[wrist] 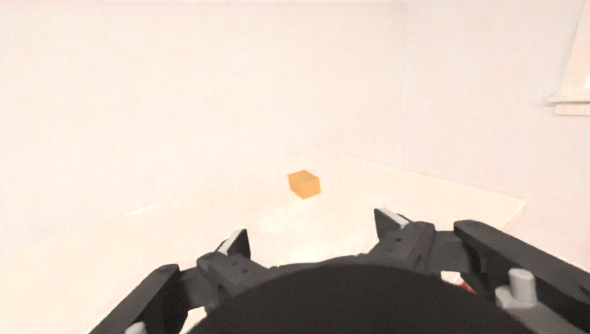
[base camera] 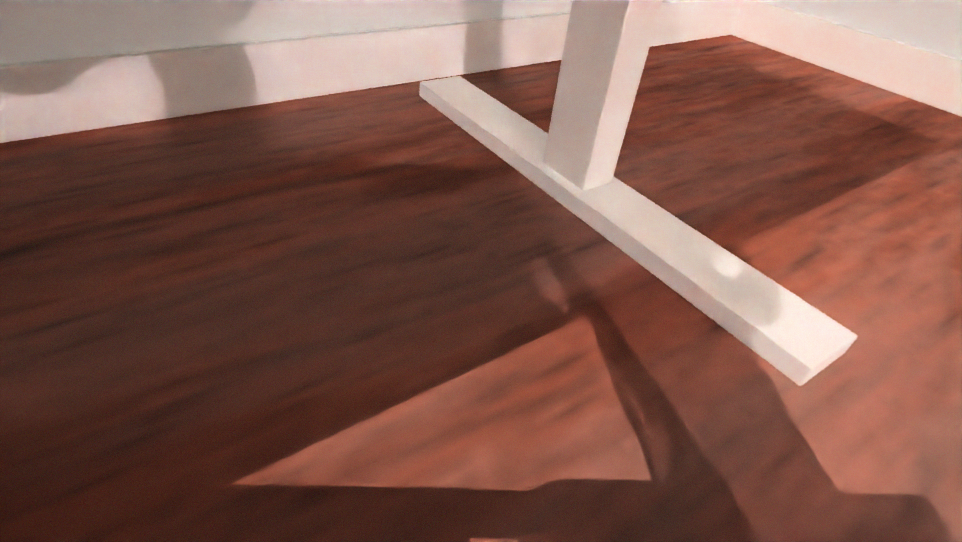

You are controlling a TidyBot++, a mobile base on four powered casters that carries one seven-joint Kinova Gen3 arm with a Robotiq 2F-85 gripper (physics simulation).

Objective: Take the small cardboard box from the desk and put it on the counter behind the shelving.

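Places are measured from the arm's base along level axes (x ahead, y left, z up), in centimetres.
Where they show: gripper, fingertip midpoint: [wrist: 311,232].
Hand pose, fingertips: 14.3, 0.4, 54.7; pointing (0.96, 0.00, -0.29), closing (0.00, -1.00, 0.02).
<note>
Things, the pixels of their top centre, and the offset from my fingertips, as dx, dy, dz. "pt": a spot on its surface instead. Level surfaces: height alone.
- small cardboard box, middle of its top: [wrist: 302,176] +51.0, -0.4, -17.4
- white desk, its level: dz -22.4
- desk's white leg, surface spot: [base camera: 585,94] pt +53.8, -14.9, -80.8
- red-brown wood floor, its level: dz -94.4
The small cardboard box [wrist: 304,184] is orange-tan and sits on the white desk [wrist: 425,200], in the middle of the wrist view, near the desk's far side. My gripper [wrist: 311,232] is open, with its two fingers wide apart at the bottom of the wrist view. The box lies beyond the fingertips, apart from them, and shows above the gap between them. In the base camera view the desk's white leg [base camera: 585,94] stands on a long foot bar. The counter and the shelving do not show in these views.
The desk's foot bar [base camera: 673,239] runs across the floor ahead in the base camera view. A wall [wrist: 150,90] rises behind the desk, and another wall [wrist: 475,130] with a window sill [wrist: 570,100] stands at the right. Shadows fall on the red-brown wood floor [base camera: 269,302].
</note>
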